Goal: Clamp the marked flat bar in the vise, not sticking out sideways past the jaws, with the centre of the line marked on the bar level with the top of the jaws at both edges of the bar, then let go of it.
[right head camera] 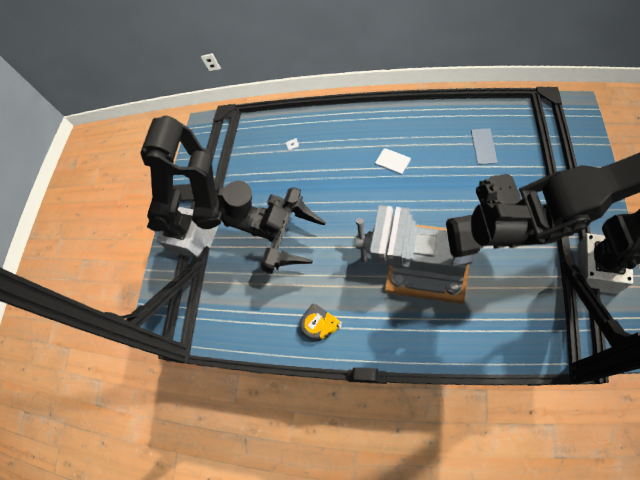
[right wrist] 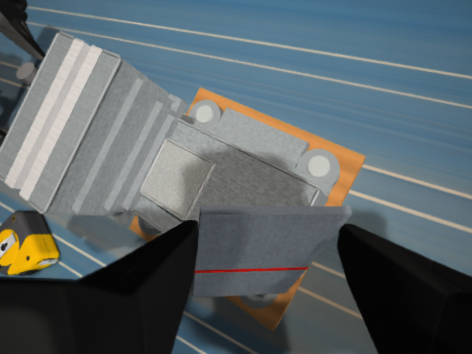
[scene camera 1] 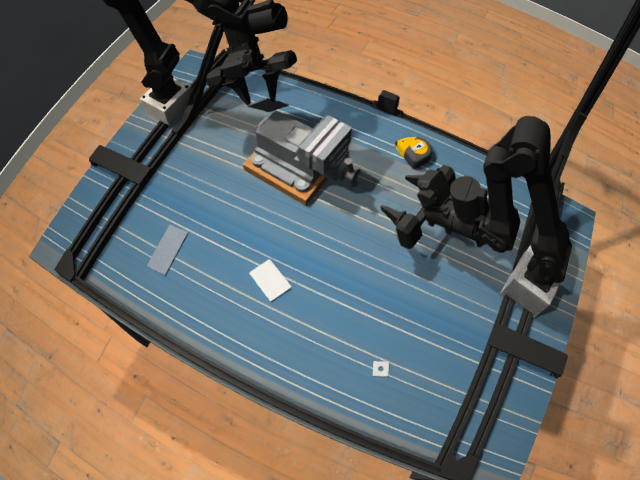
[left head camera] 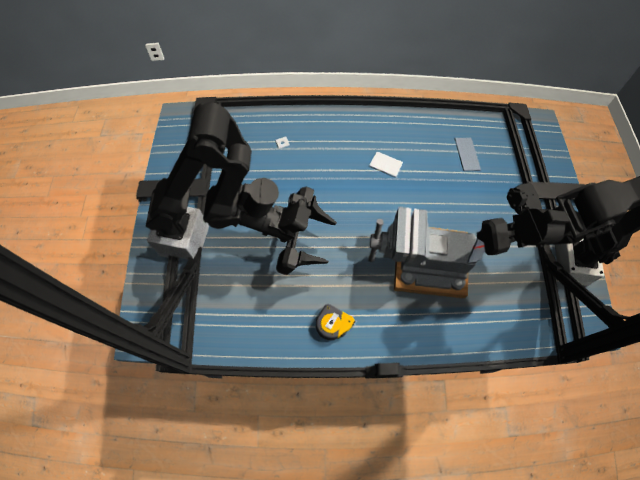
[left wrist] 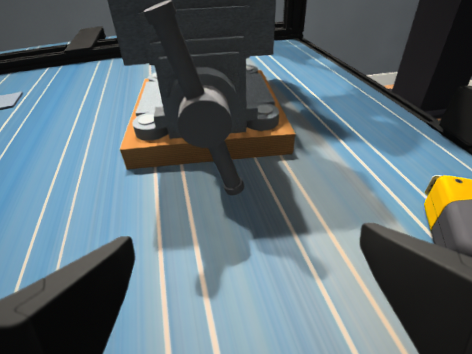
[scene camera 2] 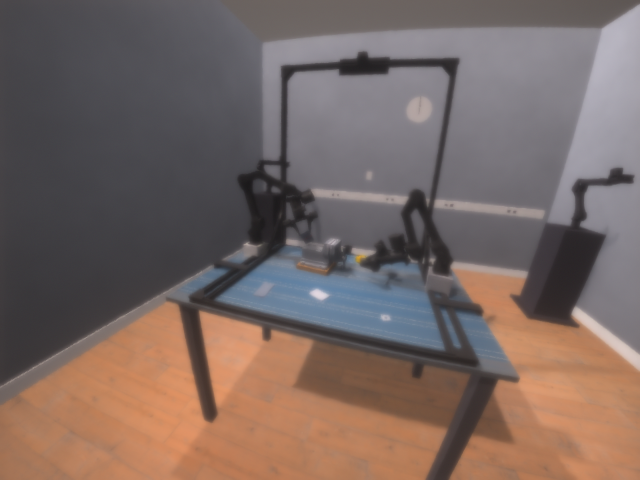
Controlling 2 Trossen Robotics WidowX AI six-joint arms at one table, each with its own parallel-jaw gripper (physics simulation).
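Frame: origin at the left arm's base, x back, y right, z up, level; centimetres.
Seen in the pictures: left gripper, fingertip midpoint: [right head camera: 319, 242] [scene camera 1: 393, 192] [left head camera: 331, 242] [left wrist: 248, 241] [scene camera 2: 362, 261]; right gripper, fingertip midpoint: [right wrist: 268, 233] [scene camera 1: 261, 103] [scene camera 2: 305, 234]; left arm's base, link origin: [right head camera: 178, 226] [scene camera 1: 541, 273] [left head camera: 173, 224] [scene camera 2: 440, 272]; right arm's base, link origin: [right head camera: 609, 257] [scene camera 1: 164, 92] [left head camera: 585, 254] [scene camera 2: 255, 243].
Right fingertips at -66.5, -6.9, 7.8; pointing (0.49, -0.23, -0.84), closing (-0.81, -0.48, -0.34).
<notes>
Pixels of each thing's top centre, then the offset from my right fingertips to it, as dx, dy, dz. "spot": a spot on its surface instead.
- marked flat bar, top centre: [right wrist: 210, 277] [scene camera 1: 266, 91] [left head camera: 489, 234] [scene camera 2: 307, 229] +0.3, +1.6, +2.7
- vise handle, surface spot: [left wrist: 205, 120] [left head camera: 370, 240] spot: +22.8, +2.1, -8.7
- grey tape measure, top centre: [right wrist: 4, 250] [right head camera: 316, 323] [left head camera: 333, 323] [scene camera 1: 417, 144] +27.5, +20.4, -13.0
- plain grey plate, top centre: [scene camera 1: 167, 249] [right head camera: 484, 145] [left head camera: 467, 153] [scene camera 2: 264, 289] -1.0, -32.5, -16.6
- white plate, top centre: [scene camera 1: 270, 279] [right head camera: 392, 160] [left head camera: 386, 163] [scene camera 2: 319, 294] +21.1, -24.0, -16.4
- small white square with a hole, surface spot: [scene camera 1: 375, 373] spot: +49.0, -27.1, -16.6
The marked flat bar [left head camera: 476, 253] [right wrist: 250, 245], grey with a red line across it, is held edge to edge between the fingers of my right gripper [right wrist: 268, 233] [scene camera 1: 260, 102]. It is above the rear end of the vise body, away from the jaws; its exact height is unclear. The grey vise [left head camera: 447, 263] [right head camera: 436, 276] [scene camera 1: 281, 131] [right wrist: 125, 125] stands on a wooden base. Its jaws [left head camera: 412, 232] [scene camera 1: 328, 139] show a narrow gap between pale faces. My left gripper [left head camera: 330, 242] [scene camera 1: 394, 192] [left wrist: 248, 241] is open and empty, facing the vise handle [left wrist: 205, 120] [left head camera: 377, 240] from a short distance.
A yellow and grey tape measure [left head camera: 333, 322] [scene camera 1: 413, 149] [left wrist: 452, 210] lies in front of the vise in the left head camera. Behind it lie a plain grey plate [left head camera: 467, 153], a white plate [left head camera: 386, 163] and a small white square with a hole [scene camera 1: 375, 373]. Black rails border the table.
</notes>
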